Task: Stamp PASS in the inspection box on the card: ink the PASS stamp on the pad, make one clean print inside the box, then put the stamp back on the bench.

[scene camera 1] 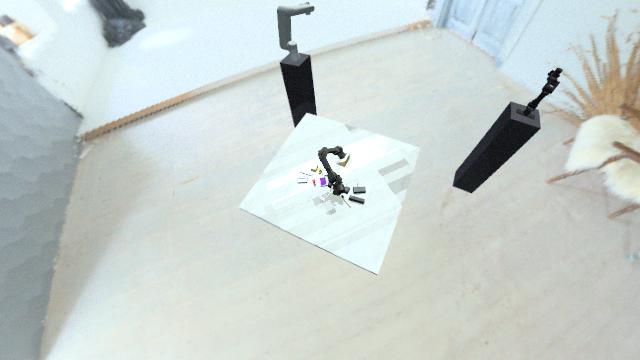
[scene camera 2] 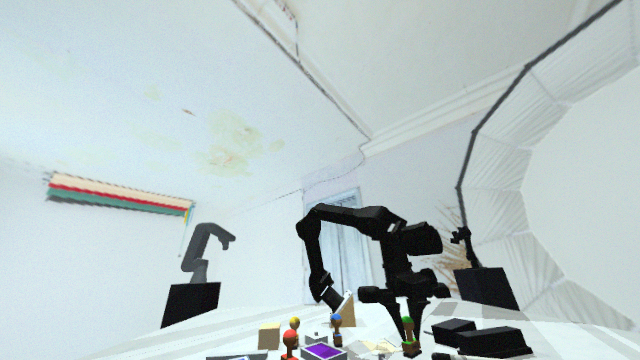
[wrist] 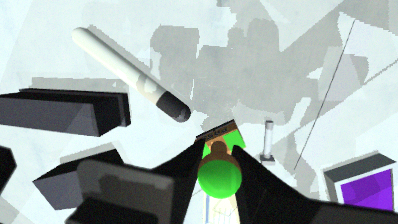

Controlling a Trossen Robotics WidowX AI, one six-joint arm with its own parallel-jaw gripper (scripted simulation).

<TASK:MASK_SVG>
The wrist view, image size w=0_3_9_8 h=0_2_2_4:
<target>my gripper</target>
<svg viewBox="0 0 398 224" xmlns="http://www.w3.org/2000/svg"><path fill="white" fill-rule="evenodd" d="M4 146L0 146L0 196L16 167L18 167L12 150ZM233 146L231 155L237 159L242 177L240 187L235 192L240 224L398 224L397 211L341 204L313 198L309 199L305 195L300 194L294 187L289 186L284 180L279 179L269 169L267 170L263 164L248 152L245 152L243 148L238 145ZM205 139L199 139L174 158L151 169L116 162L103 157L92 157L80 161L77 167L77 178L83 202L66 218L64 224L184 224L185 215L198 178L198 166L203 158Z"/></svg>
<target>green stamp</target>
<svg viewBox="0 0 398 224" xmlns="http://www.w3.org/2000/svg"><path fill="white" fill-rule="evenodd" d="M234 119L197 135L194 141L195 143L199 139L205 139L203 158L198 166L197 174L200 187L208 195L218 199L232 196L242 182L238 161L230 154L234 145L245 149L246 144Z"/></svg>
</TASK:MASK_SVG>
